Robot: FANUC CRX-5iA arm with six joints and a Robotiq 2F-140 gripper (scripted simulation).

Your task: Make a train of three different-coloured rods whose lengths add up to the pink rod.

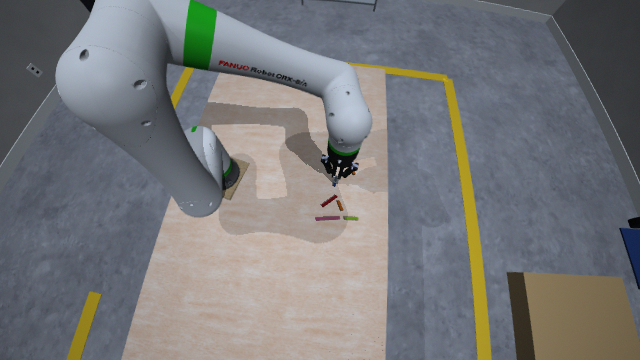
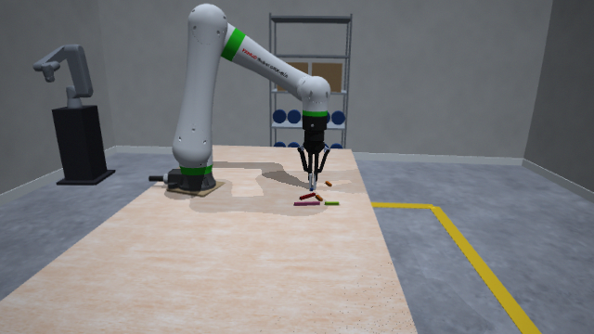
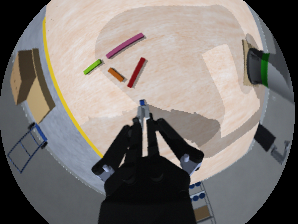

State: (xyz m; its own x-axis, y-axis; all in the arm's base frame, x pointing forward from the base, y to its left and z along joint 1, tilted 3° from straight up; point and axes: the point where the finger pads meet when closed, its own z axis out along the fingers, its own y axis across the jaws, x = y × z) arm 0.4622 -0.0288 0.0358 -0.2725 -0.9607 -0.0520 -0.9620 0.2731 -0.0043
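The grey rod is 3 cm below my hand. From my hand the other things lie so: pink rod: 16 cm to the right, 3 cm below, 3 cm behind; blue rod: 3 cm below, 2 cm to the right, 1 cm behind; red rod: 9 cm to the right, 3 cm below, 3 cm behind.
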